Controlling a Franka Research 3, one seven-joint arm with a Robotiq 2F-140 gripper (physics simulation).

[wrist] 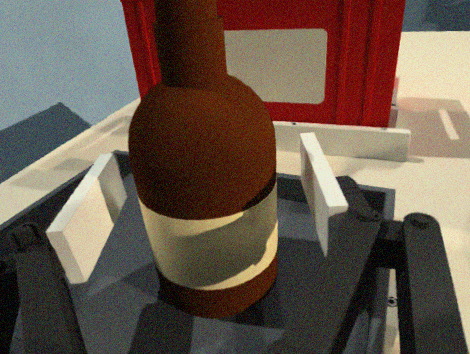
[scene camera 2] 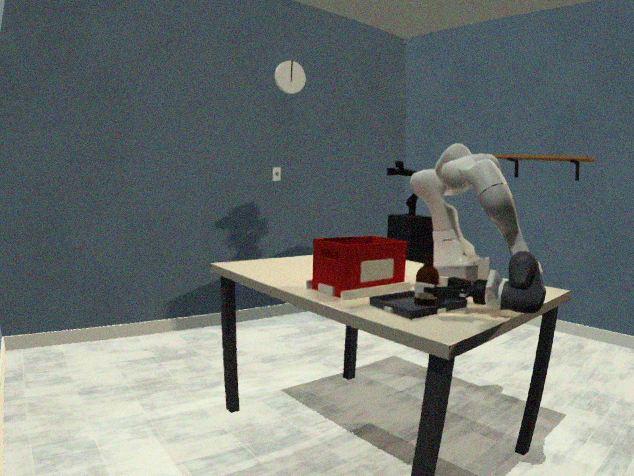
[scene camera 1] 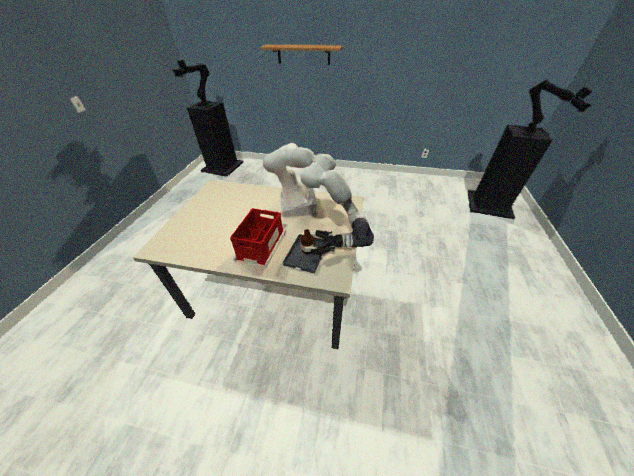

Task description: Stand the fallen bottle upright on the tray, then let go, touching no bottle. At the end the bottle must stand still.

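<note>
The brown bottle (scene camera 1: 307, 239) (scene camera 2: 427, 275) (wrist: 205, 150) with a cream label stands upright on the dark tray (scene camera 1: 302, 262) (scene camera 2: 391, 303) (wrist: 292, 225). My gripper (scene camera 1: 313, 242) (scene camera 2: 435, 290) (wrist: 208, 166) is low over the tray and open, with one white finger pad on each side of the bottle. In the wrist view a gap shows between the bottle and each pad, so the pads stand apart from it. The top of the bottle's neck is cut off in the wrist view.
A red crate (scene camera 1: 249, 251) (scene camera 2: 327, 268) (wrist: 365, 60) stands on the table (scene camera 1: 189, 225) (scene camera 2: 276, 274) beyond the tray. A low white strip (scene camera 2: 376, 290) (wrist: 360, 143) runs along the crate's foot, between it and the tray. Two black pedestals with small arms stand away from the table.
</note>
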